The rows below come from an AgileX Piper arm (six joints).
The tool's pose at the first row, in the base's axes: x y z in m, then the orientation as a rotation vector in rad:
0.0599, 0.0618, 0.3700, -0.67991, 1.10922, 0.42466
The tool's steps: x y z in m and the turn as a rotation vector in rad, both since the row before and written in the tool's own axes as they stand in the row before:
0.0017, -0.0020, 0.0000, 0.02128, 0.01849, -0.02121
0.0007, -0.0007, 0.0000, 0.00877, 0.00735, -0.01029
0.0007, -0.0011, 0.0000, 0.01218, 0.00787, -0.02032
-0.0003, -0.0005, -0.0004, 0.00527, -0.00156, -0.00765
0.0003, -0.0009, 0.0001, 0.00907, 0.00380, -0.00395
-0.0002, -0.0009, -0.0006, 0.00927, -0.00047, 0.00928
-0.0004, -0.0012, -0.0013, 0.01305, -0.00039, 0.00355
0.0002, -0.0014, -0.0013, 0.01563, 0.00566, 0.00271
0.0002, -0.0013, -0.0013, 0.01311, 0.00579, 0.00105
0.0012, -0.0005, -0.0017, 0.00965, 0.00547, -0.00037
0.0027, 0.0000, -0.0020, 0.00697, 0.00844, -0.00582
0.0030, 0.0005, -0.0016, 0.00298, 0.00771, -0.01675
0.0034, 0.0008, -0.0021, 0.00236, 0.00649, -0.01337
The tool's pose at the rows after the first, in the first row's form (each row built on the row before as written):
0.0618, 0.0603, 0.3690, -0.67750, 1.12163, 0.38863
0.0625, 0.0598, 0.3686, -0.67723, 1.12583, 0.37252
0.0634, 0.0589, 0.3683, -0.67946, 1.12709, 0.34571
0.0633, 0.0583, 0.3686, -0.67860, 1.12331, 0.33660
0.0640, 0.0577, 0.3686, -0.67363, 1.12637, 0.32680
0.0640, 0.0566, 0.3689, -0.66029, 1.13023, 0.32945
0.0636, 0.0549, 0.3693, -0.64676, 1.13244, 0.32497
0.0635, 0.0530, 0.3692, -0.63277, 1.14033, 0.31649
0.0633, 0.0512, 0.3691, -0.62192, 1.14748, 0.30803
0.0628, 0.0497, 0.3677, -0.61482, 1.15348, 0.30048
0.0623, 0.0483, 0.3647, -0.61374, 1.16023, 0.28903
0.0620, 0.0475, 0.3614, -0.62216, 1.16222, 0.27083
0.0613, 0.0465, 0.3575, -0.62894, 1.16408, 0.25620

